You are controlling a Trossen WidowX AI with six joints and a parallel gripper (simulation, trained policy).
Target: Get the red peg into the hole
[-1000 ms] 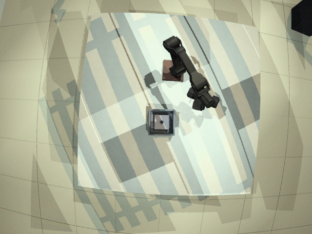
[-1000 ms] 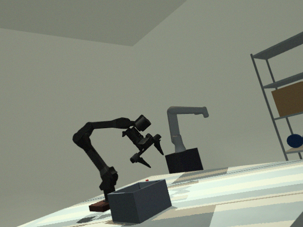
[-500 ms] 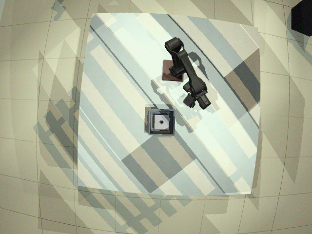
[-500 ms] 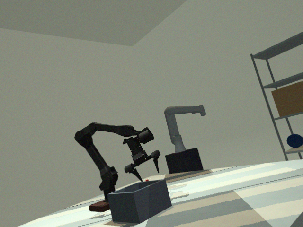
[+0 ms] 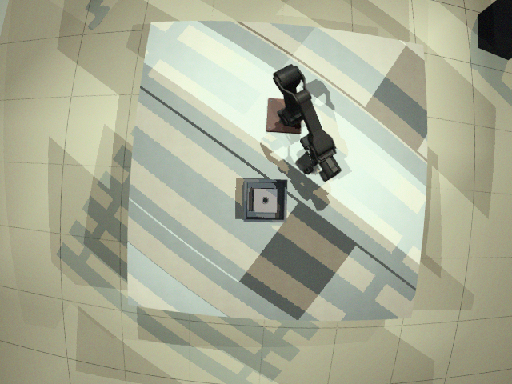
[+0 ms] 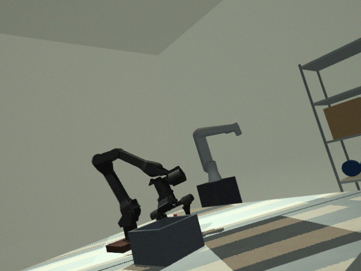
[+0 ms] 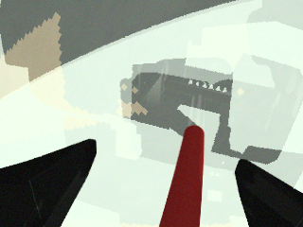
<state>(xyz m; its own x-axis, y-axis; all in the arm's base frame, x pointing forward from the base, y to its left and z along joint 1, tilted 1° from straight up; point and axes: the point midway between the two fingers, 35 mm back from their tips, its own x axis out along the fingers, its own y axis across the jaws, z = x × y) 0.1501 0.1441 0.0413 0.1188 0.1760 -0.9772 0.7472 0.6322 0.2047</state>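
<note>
Right now the plate is 190 mm ahead of my gripper tip, 180 mm to the right of it and 20 mm above it. From my gripper tip the other things lie so: red peg 10 mm to the right, 10 mm behind, 10 mm above; dark grey box 190 mm ahead, 180 mm to the right.
</note>
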